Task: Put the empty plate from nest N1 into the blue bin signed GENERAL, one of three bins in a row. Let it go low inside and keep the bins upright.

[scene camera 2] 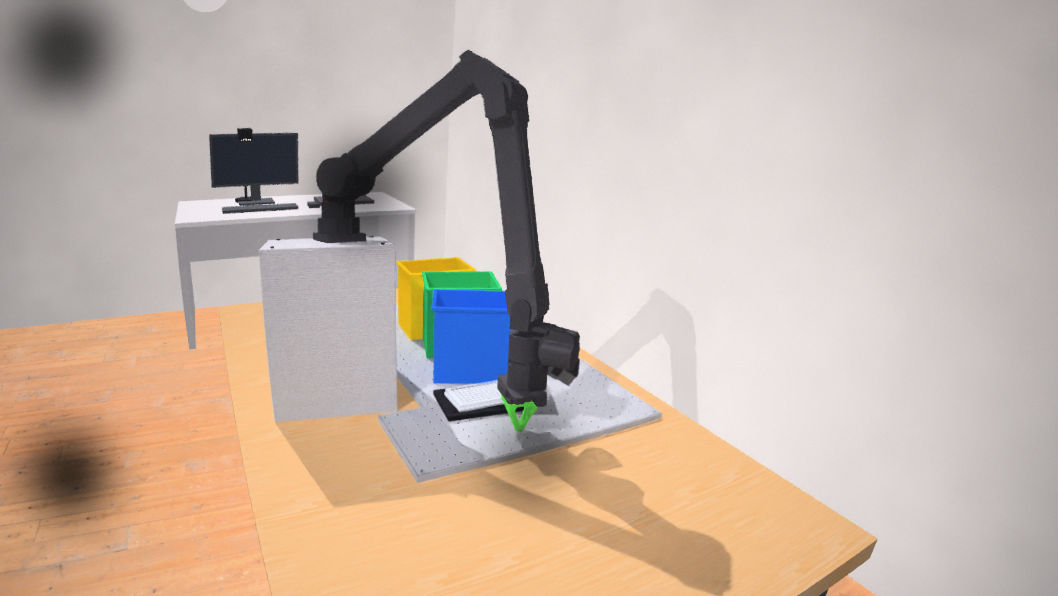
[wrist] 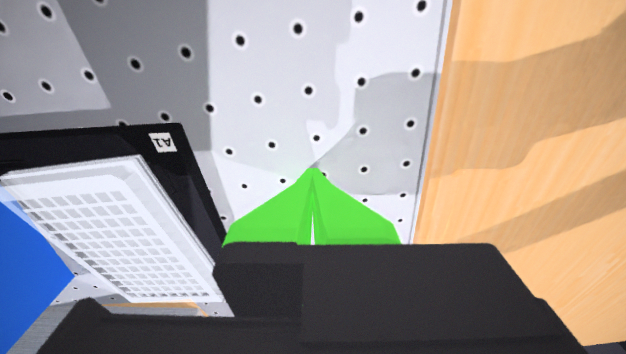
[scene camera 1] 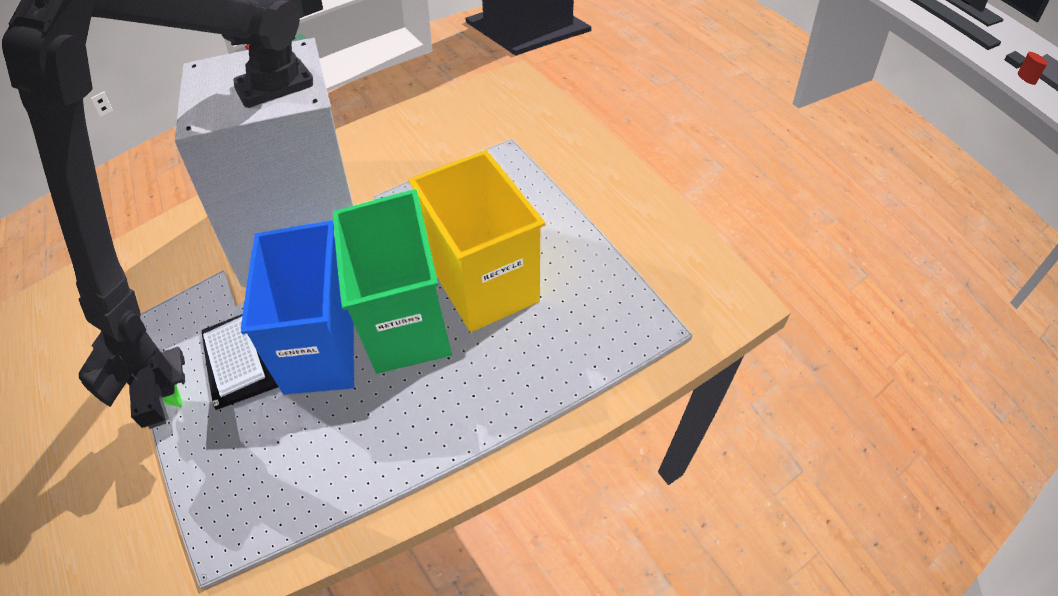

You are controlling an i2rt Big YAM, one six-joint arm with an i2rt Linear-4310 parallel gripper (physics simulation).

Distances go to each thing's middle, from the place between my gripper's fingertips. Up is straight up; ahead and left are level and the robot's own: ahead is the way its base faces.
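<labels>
Counting from my hand, the blue bin (scene camera 1: pixel 293 314) is 4 cm ahead, 27 cm to the left and 9 cm above. The green returns bin (scene camera 1: pixel 387 279) is 8 cm ahead of my hand, 41 cm to the left of it and 9 cm above it, while the black nest (scene camera 1: pixel 253 389) is 2 cm behind my hand, 13 cm to the left of it and 1 cm above it. Then there is the white plate (scene camera 1: pixel 234 360): my hand is 2 cm past it, 13 cm to the right of it and 2 cm below it.
</labels>
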